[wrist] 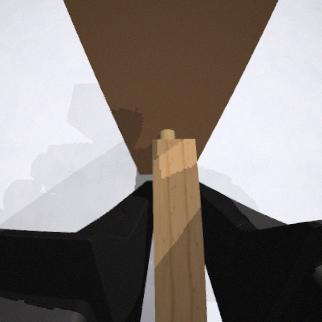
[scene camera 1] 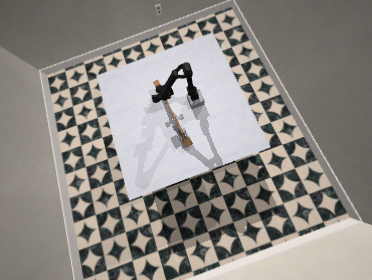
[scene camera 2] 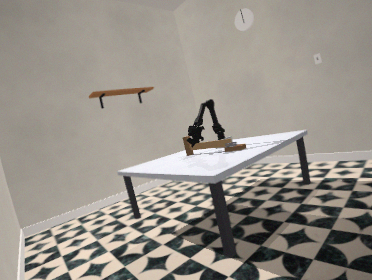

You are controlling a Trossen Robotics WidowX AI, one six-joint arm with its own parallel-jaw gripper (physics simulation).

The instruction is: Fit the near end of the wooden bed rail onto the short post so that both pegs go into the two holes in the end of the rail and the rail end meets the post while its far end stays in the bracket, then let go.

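Seen in the pictures: gripper, between the fingertips: (wrist: 170, 187) (scene camera 2: 192, 146); arm's base, origin of its link: (scene camera 1: 194, 96) (scene camera 2: 221, 138).
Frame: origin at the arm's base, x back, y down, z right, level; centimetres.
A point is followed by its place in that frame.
Observation:
The wooden bed rail (scene camera 1: 173, 117) @[x -24.2, y -1.7, z -12.6 cm] (scene camera 2: 212, 145) @[x -24.6, y 1.8, z -10.2 cm] (wrist: 177, 215) @[x -26.7, y -2.2, z 12.0 cm] runs from the short post to the bracket. The post (scene camera 1: 156, 83) @[x -28.0, y -10.1, z 18.3 cm] (scene camera 2: 187, 146) @[x -30.1, y -0.7, z 17.2 cm] (wrist: 170, 60) @[x -27.5, y -5.1, z 16.3 cm] stands upright and shows as a broad brown face in the wrist view. A short stub of one peg (wrist: 167, 134) @[x -27.5, y -0.8, z 16.0 cm] shows just past the rail's end, left of its middle; the other peg is not visible. Whether the peg is partly in a hole is hidden. My gripper (scene camera 1: 160, 96) @[x -27.0, y 0.7, z 13.6 cm] (scene camera 2: 192, 143) @[x -27.0, y 0.7, z 13.6 cm] (wrist: 170, 187) @[x -27.0, y 0.7, z 13.6 cm] is shut on the rail close to the post. The far end is at the bracket (scene camera 2: 231, 142) @[x -20.9, y 1.6, z -28.7 cm]; its seating is too small to tell.
A brown block (scene camera 1: 187, 143) @[x -20.3, y 4.4, z -37.3 cm] (scene camera 2: 237, 147) @[x -24.0, y 5.6, z -36.2 cm] lies under the bracket on the white table (scene camera 1: 135, 170) @[x -72.2, y 8.0, z -43.8 cm] (scene camera 2: 165, 170) @[x -77.5, y 8.0, z -12.2 cm]. The arm's grey base (scene camera 1: 196, 102) @[x -0.4, y -0.1, z -5.9 cm] stands beside the rail. Arm shadows fall across the table top. A wall shelf (scene camera 2: 120, 93) hangs behind.

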